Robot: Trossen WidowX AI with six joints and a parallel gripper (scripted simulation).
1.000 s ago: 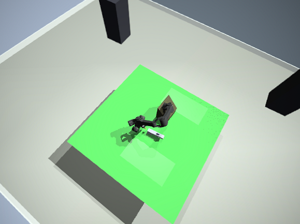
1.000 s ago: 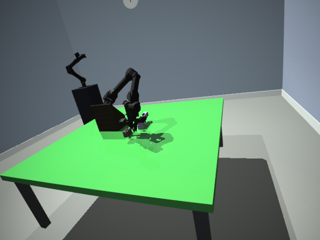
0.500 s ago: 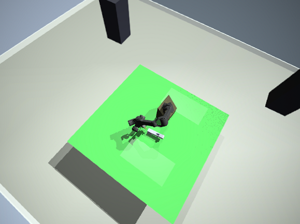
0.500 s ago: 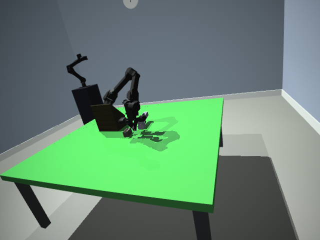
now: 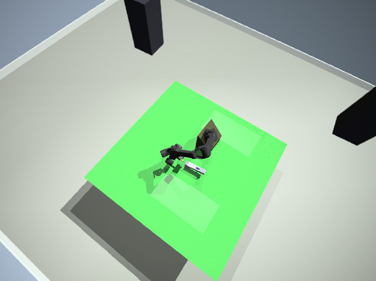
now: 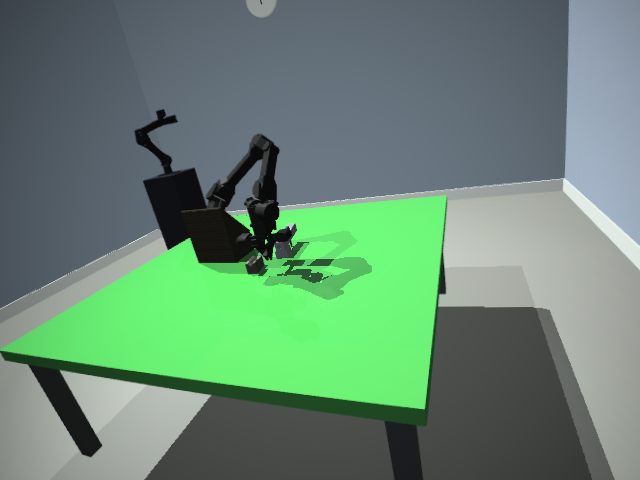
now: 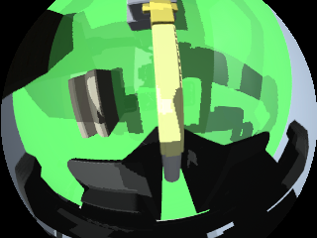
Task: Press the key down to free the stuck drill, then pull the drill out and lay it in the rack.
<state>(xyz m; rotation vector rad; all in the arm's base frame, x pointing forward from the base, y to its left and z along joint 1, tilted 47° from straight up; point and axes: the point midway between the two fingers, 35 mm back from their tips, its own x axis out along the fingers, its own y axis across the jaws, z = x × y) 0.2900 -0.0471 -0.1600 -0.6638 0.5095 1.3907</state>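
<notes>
Now: gripper tip 4 cm to the right of the yellow drill and 4 cm below it. Round my gripper tip: grey block 1 cm behind, 20 cm to the left; rack 8 cm behind, 3 cm to the left, 3 cm below.
</notes>
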